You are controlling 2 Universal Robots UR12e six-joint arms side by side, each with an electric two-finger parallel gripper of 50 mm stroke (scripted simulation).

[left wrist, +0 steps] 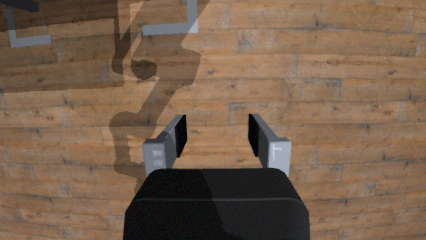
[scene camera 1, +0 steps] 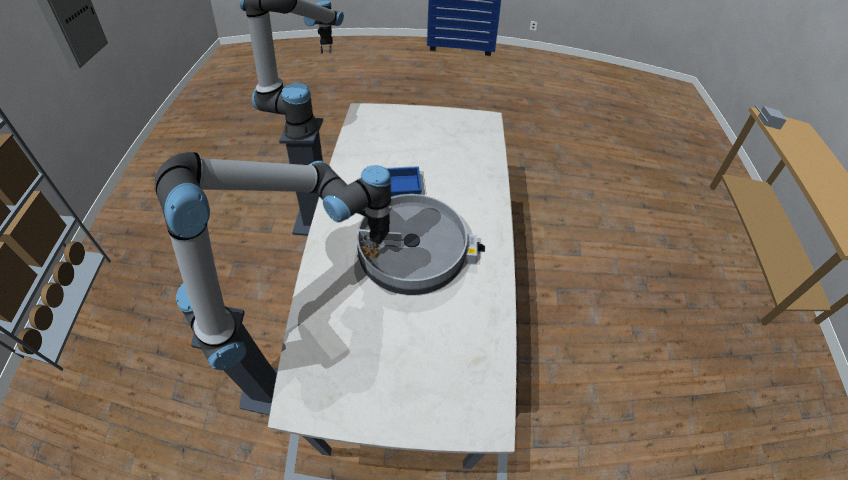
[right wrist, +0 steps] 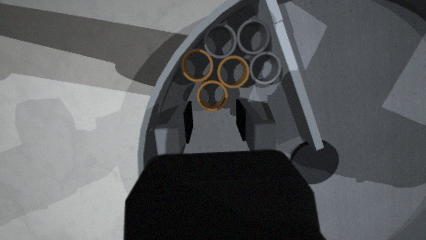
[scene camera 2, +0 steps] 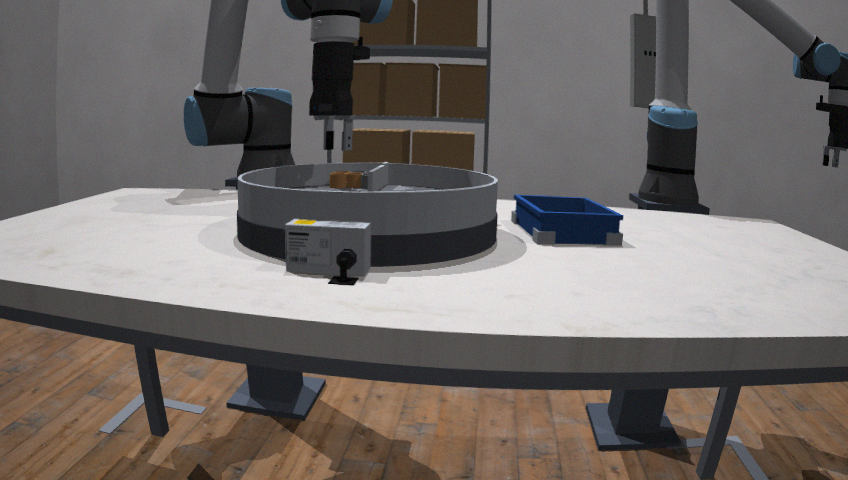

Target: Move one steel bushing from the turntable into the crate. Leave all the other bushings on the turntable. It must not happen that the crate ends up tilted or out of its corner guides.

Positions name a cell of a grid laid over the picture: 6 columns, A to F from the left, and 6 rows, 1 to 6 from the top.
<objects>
A blue crate shows in scene camera 1 (C3) and in scene camera 2 (E3); in the left wrist view it is out of frame, in the right wrist view it is out of frame.
</objects>
